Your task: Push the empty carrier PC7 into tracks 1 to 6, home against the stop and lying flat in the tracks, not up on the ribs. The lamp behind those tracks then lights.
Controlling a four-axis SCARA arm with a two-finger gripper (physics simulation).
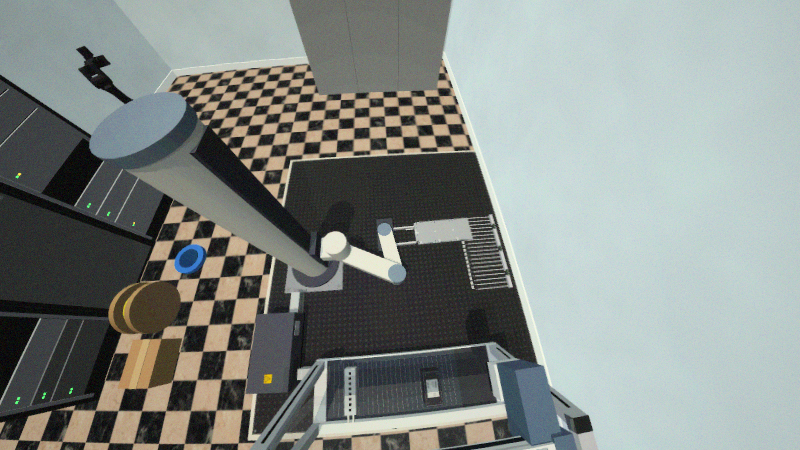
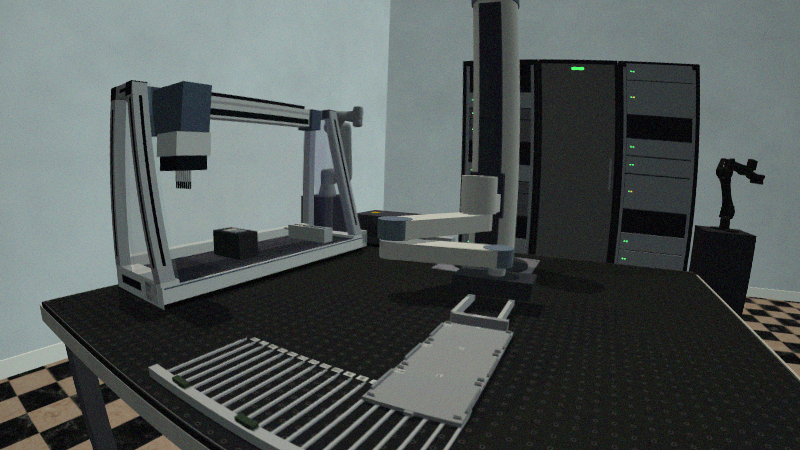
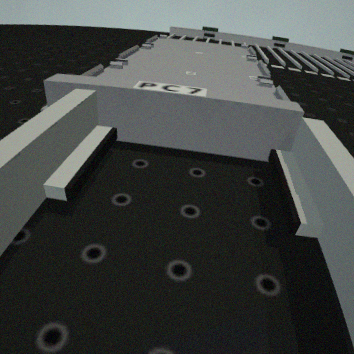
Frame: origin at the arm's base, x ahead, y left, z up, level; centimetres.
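Seen in the pictures: gripper, fingertip midpoint: [image 1: 414, 234] [image 2: 475, 320] [image 3: 194, 124]; arm's base, link origin: [image 1: 316, 263].
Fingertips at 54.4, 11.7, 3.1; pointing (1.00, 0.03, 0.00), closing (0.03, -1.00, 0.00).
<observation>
Pixels of each thing's middle, then the offset from my fingertips to it, as dx, dy, dz. "*": a spot on its surface instead.
- carrier PC7, body centre: [image 3: 195, 57] [image 2: 452, 357] [image 1: 443, 230] +16.5, +1.6, -0.3
- lamp, body centre: [image 3: 209, 28] +46.4, +1.9, +0.1
- black block, surface spot: [image 2: 234, 243] * +2.0, -65.2, +7.5
- pale perforated strip, surface spot: [image 1: 350, 391] * -33.8, -68.2, +7.6
The carrier PC7 [image 1: 441, 231] [image 2: 447, 363] [image 3: 167, 65] is a flat, empty grey plate with a raised end wall bearing its label. Its front part lies over the near ends of the ribs; a stretch of ribs shows between its front edge and the stop bar [image 1: 499, 246] [image 2: 212, 402] [image 3: 245, 40]. Whether it lies in the tracks or on the ribs is hard to tell. My gripper [image 1: 414, 235] [image 2: 482, 316] [image 3: 194, 124] is shut with nothing between its fingers, which stand apart by shape, tips at the end wall. The lamp [image 3: 210, 30] behind the carrier looks dark.
More ribs lie beside the carrier, with further dark green lamps [image 2: 246, 420] [image 3: 280, 40] at the stop. A gantry frame [image 1: 408, 419] [image 2: 257, 274] stands to the side on the black table, holding a black block [image 2: 234, 243] and a pale perforated strip [image 1: 350, 391].
</observation>
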